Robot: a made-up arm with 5 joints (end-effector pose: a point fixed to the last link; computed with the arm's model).
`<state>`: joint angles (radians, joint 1 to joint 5).
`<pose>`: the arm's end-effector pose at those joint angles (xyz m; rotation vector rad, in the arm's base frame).
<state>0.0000 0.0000 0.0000 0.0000 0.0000</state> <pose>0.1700 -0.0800 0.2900 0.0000 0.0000 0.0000</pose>
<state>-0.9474 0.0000 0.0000 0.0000 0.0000</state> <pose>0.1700 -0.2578 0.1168 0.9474 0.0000 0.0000</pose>
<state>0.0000 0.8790 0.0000 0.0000 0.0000</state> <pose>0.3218 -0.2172 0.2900 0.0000 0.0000 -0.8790</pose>
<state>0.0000 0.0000 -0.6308 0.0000 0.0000</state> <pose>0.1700 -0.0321 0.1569 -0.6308 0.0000 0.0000</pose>
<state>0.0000 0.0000 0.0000 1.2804 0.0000</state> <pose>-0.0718 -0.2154 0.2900 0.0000 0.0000 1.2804</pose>
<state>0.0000 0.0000 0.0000 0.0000 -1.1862</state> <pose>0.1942 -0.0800 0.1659 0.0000 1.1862 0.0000</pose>
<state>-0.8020 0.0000 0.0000 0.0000 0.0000</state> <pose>0.1700 -0.2425 0.1533 0.8020 0.0000 0.0000</pose>
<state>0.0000 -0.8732 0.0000 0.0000 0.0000</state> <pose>-0.0313 -0.1086 0.2900 0.0000 0.0000 0.8732</pose>
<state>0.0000 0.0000 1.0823 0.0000 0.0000</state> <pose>0.1700 -0.2992 0.3747 1.0823 0.0000 0.0000</pose>
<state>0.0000 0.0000 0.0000 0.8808 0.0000</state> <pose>-0.0183 -0.1405 0.2900 0.0000 0.0000 0.8808</pose>
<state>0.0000 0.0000 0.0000 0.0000 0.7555</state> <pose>0.0934 -0.0800 0.3231 0.0000 -0.7555 0.0000</pose>
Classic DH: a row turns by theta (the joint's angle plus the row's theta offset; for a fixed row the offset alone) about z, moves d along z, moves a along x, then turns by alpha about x. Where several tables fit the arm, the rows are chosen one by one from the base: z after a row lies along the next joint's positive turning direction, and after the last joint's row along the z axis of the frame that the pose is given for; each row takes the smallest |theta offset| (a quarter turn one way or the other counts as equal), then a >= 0, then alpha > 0; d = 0 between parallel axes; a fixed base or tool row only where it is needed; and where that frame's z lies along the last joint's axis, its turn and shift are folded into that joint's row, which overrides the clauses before.
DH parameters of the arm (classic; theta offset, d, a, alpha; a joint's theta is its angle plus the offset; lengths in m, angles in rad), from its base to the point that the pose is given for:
base (fixed): -1.5708 0.03 0 1.5708
joint 1: 0 -0.1 0.31 1.5708
joint 2: 0 -0.12 -0.05 1.5708
joint 3: 0 0.04 0.05 1.5708
joint 4: -1.5708 0.06 0.05 -1.5708
joint 5: 0 -0.23 -0.08 1.5708
tool (fixed): 3.1416 0.08 0 0

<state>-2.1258 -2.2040 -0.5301 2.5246 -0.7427</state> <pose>0.2586 -0.0395 -0.4331 -2.3861 -1.6837 0.2269</pose>
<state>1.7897 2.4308 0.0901 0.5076 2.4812</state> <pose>0.3387 0.2245 0.2463 1.4314 1.3413 -0.6353</pose>
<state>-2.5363 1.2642 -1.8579 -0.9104 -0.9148</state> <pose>0.2563 0.4003 -0.3283 0.0912 2.0744 -0.0180</pose>
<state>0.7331 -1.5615 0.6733 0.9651 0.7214</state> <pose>0.1204 -0.1695 0.5645 1.1219 0.6100 1.6566</pose>
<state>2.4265 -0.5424 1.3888 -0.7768 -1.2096</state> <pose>0.2786 0.2379 -0.0256 -0.5045 1.0870 -1.4822</pose>
